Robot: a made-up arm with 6 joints. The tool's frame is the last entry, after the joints.
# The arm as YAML. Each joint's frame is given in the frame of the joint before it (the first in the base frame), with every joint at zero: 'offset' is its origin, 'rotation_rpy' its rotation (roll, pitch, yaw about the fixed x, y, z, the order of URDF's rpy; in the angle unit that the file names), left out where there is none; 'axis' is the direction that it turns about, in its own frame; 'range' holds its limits. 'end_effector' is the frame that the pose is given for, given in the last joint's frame.
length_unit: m
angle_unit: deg
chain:
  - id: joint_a
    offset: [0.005, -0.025, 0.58]
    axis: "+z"
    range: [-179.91, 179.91]
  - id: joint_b
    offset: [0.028, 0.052, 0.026]
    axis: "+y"
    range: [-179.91, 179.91]
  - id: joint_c
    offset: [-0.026, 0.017, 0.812]
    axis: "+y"
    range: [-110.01, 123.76]
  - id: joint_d
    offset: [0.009, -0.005, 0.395]
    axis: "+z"
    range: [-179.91, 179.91]
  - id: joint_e
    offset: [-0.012, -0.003, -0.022]
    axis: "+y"
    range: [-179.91, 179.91]
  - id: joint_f
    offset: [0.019, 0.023, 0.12]
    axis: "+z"
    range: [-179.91, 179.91]
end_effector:
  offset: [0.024, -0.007, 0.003]
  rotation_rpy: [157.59, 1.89, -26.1]
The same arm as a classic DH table. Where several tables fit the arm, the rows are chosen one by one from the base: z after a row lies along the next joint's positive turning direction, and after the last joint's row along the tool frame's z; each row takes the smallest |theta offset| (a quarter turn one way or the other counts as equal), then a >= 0, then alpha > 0; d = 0 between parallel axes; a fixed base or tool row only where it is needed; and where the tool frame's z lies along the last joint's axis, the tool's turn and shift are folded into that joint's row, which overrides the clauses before.
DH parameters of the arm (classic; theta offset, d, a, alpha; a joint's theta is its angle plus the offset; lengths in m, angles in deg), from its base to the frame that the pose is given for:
base (fixed): -78.69 0 0.0255 0
joint_a: 78.69 0.606 0.028 -90
joint_b: 88.17 0 -0.8124 0
joint_c: -88.17 0.064 0.009 90
joint_d: 0 0.373 -0.012 -90
joint_e: 0 0.02 0.019 90
joint_f: -30.67 0.108 0.0242 157.51
tool (fixed): -4.95 -0.0163 0 0
Joint limits (deg, base to tool): -179.91..179.91 -179.91..179.91 -110.01..123.76 -179.91..179.91 -179.91..179.91 -179.91..179.91

